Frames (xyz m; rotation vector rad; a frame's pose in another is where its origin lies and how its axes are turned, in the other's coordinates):
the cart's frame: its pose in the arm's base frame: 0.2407 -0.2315 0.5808 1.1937 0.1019 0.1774
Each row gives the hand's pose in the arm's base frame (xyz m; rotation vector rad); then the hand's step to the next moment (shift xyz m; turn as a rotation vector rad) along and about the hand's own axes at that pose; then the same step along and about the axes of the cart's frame.
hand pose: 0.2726 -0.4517 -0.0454 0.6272 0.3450 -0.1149
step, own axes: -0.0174 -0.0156 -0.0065 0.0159 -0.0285 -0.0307
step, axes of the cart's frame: -0.0228 -0.0083 0.0015 -0.0013 -0.0432 -0.0119
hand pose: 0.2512 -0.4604 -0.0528 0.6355 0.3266 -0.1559
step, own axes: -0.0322 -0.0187 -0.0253 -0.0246 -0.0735 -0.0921
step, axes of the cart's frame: -0.0402 -0.0130 -0.0155 -0.0646 -0.0902 -0.0468
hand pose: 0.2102 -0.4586 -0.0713 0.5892 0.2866 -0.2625
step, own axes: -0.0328 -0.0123 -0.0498 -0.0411 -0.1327 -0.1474
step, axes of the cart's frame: -0.0389 -0.0200 -0.0424 -0.1120 -0.1545 -0.0678
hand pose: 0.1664 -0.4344 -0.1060 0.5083 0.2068 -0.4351
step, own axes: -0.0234 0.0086 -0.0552 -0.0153 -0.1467 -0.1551
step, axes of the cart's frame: -0.0135 -0.0169 -0.0566 -0.0997 -0.1804 -0.0577
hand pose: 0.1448 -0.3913 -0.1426 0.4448 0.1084 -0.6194
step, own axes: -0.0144 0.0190 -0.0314 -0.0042 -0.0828 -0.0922
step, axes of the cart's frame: 0.0068 -0.0042 -0.0386 -0.0528 -0.1071 -0.0335
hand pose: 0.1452 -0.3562 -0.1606 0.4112 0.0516 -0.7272
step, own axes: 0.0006 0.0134 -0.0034 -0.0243 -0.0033 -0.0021
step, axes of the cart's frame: 0.0113 0.0041 -0.0069 -0.0171 0.0080 -0.0158
